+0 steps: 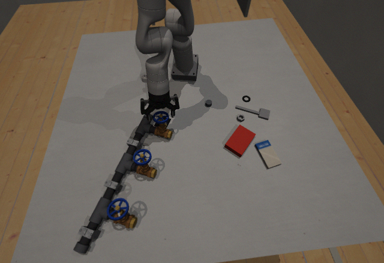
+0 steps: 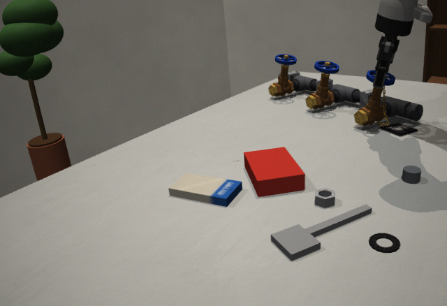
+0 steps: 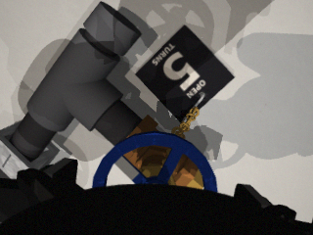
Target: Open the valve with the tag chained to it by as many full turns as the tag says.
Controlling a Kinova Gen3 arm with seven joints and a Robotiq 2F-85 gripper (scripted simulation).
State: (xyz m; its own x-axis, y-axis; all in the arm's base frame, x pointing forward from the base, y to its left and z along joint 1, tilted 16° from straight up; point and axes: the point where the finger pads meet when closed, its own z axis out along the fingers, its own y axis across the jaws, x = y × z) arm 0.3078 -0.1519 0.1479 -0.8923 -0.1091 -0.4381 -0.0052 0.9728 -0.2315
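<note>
Right now my hand is 12 cm above the black tag and 4 cm past it. The rest, counted from my hand: red block 31 cm to the left, 13 cm ahead, 11 cm below; then small grey cylinder 23 cm to the left, 11 cm below, 10 cm behind; then grey paddle-shaped tool 44 cm to the left, 12 cm below.
</note>
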